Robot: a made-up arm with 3 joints. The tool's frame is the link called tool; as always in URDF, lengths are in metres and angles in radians. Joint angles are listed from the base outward.
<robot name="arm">
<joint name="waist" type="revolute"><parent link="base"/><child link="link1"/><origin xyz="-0.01 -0.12 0.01" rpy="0.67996 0.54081 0.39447"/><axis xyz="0 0 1"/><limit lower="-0.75" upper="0.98"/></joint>
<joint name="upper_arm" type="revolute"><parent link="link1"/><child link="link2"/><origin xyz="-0.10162 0.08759 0.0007" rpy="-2.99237 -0.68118 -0.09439"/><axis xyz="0 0 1"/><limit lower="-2.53" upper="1.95"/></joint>
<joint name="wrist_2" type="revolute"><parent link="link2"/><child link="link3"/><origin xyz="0.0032 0.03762 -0.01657" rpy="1.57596 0.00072 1.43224"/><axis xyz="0 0 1"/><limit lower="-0.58" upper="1.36"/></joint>
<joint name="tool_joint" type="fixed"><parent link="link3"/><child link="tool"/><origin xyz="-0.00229 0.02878 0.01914" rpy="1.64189 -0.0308 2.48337"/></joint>
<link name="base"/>
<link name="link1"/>
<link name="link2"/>
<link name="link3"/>
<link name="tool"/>
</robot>
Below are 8 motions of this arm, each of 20 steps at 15 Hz.
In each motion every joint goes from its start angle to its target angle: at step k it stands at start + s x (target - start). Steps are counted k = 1, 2, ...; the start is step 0. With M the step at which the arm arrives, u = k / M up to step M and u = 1 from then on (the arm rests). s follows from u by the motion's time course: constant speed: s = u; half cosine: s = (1 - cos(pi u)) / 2; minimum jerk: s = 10 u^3 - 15 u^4 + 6 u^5.
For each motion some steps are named. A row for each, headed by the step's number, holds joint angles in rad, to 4 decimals.
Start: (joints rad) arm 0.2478 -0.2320 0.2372
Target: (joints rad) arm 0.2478 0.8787 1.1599
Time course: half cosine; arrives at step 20
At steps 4, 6, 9, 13, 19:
4: 0.2478 -0.1259 0.3253
6: 0.2478 -0.0031 0.4274
9: 0.2478 0.2365 0.6264
13: 0.2478 0.5755 0.9080
19: 0.2478 0.8719 1.1542

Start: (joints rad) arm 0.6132 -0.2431 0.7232
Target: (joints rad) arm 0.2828 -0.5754 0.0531
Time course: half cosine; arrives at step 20
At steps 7, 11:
7: 0.5230 -0.3338 0.5403
11: 0.4222 -0.4352 0.3357

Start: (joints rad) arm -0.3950 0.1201 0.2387
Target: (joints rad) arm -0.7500 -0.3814 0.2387
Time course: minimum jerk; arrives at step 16
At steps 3, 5, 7, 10, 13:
3: -0.4123 0.0956 0.2387
5: -0.4589 0.0298 0.2387
7: -0.5313 -0.0725 0.2387
10: -0.6523 -0.2434 0.2387
13: -0.7327 -0.3569 0.2387

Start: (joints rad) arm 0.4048 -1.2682 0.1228
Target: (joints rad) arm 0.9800 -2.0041 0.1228
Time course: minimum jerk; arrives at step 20
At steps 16, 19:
16: 0.9467 -1.9615 0.1228
19: 0.9793 -2.0032 0.1228

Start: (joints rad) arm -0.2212 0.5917 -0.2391
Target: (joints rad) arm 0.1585 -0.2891 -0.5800
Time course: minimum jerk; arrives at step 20
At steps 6, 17, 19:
6: -0.1593 0.4481 -0.2947
17: 0.1484 -0.2657 -0.5709
19: 0.1581 -0.2881 -0.5796

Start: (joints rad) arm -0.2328 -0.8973 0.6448
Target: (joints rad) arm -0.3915 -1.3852 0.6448
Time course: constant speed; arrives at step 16
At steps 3, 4, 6, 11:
3: -0.2626 -0.9888 0.6448
4: -0.2725 -1.0193 0.6448
6: -0.2923 -1.0803 0.6448
11: -0.3419 -1.2327 0.6448

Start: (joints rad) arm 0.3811 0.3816 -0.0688
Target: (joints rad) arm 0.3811 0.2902 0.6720
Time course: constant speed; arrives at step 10
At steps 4, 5, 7, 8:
4: 0.3811 0.3450 0.2275
5: 0.3811 0.3359 0.3016
7: 0.3811 0.3176 0.4498
8: 0.3811 0.3085 0.5238

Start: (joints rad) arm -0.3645 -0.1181 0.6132
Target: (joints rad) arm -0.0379 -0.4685 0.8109
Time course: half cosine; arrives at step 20
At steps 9, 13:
9: -0.2267 -0.2659 0.6966
13: -0.1271 -0.3728 0.7569

